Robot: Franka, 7 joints.
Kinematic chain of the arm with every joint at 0, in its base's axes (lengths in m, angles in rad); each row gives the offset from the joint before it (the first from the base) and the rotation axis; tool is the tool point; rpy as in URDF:
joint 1: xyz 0 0 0.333 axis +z
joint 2: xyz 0 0 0 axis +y
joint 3: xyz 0 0 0.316 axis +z
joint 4: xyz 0.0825 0 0 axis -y
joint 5: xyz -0.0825 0 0.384 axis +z
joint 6: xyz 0 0 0 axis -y
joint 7: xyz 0.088 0 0 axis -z
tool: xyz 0 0 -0.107 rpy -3.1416 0 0
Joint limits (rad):
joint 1: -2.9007..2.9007
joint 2: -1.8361..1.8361
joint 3: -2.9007..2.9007
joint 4: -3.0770..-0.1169
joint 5: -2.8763..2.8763
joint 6: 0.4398..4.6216
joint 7: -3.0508..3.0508
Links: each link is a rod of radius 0.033 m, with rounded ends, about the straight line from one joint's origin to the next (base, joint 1, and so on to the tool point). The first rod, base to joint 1, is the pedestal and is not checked.
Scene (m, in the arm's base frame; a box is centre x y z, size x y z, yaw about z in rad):
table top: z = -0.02
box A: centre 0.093 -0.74 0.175 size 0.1 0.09 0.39 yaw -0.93
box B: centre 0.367 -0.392 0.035 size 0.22 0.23 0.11 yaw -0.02
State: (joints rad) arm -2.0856 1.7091 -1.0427 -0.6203 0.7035 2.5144 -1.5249
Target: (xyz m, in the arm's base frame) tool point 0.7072 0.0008 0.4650
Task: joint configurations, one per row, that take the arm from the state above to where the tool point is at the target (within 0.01 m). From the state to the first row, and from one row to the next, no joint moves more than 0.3 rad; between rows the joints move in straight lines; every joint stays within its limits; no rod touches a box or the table.
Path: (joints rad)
1: -1.7890 1.5421 -1.2007 -0.4525 0.6417 2.7456 -1.6933
2: -1.4923 1.3750 -1.3587 -0.2847 0.5800 2.9769 -1.8617
3: -1.1957 1.2080 -1.5167 -0.1169 0.5182 3.2081 -2.0301
4: -0.9156 1.2821 -1.4549 -0.1169 0.5113 3.4283 -1.9038
5: -0.6355 1.3563 -1.3930 -0.1169 0.5045 3.6485 -1.7775
6: -0.3554 1.4304 -1.3312 -0.1169 0.4976 3.8686 -1.6512
7: -0.0753 1.5045 -1.2694 -0.1169 0.4907 4.0888 -1.5249

